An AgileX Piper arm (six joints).
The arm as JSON. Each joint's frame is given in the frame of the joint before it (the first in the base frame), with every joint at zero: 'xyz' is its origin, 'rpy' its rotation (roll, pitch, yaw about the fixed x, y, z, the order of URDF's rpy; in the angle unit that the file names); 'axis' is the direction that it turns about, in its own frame. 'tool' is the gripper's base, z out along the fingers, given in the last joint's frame.
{
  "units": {
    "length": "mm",
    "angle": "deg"
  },
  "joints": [
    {
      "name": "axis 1",
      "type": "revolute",
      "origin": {
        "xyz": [
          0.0,
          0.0,
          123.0
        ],
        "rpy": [
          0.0,
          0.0,
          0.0
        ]
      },
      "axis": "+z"
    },
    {
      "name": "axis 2",
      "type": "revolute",
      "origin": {
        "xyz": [
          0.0,
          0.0,
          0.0
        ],
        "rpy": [
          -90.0,
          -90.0,
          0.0
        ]
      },
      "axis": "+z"
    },
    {
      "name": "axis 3",
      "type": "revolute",
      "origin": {
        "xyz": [
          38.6,
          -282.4,
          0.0
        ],
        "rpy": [
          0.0,
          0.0,
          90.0
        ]
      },
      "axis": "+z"
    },
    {
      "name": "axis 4",
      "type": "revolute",
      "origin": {
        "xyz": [
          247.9,
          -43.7,
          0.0
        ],
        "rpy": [
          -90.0,
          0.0,
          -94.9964
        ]
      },
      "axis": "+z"
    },
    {
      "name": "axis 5",
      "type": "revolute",
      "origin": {
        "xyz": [
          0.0,
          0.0,
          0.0
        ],
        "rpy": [
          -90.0,
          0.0,
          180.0
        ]
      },
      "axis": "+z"
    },
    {
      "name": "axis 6",
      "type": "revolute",
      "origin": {
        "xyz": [
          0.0,
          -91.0,
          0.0
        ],
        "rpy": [
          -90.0,
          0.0,
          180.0
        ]
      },
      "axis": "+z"
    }
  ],
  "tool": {
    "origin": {
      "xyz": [
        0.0,
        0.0,
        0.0
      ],
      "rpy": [
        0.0,
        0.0,
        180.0
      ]
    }
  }
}
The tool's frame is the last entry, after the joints.
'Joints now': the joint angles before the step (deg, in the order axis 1, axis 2, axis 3, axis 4, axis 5, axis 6). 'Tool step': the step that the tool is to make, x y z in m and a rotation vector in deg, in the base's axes. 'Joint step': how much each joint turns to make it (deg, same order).
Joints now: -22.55 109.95 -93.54 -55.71 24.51 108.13
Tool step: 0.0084 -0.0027 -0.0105 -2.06 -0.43 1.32
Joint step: 0.00 1.93 0.00 -7.13 -2.38 5.60
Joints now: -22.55 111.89 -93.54 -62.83 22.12 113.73
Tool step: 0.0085 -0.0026 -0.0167 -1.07 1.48 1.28
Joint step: 0.01 2.44 -0.14 -4.01 -1.33 2.35
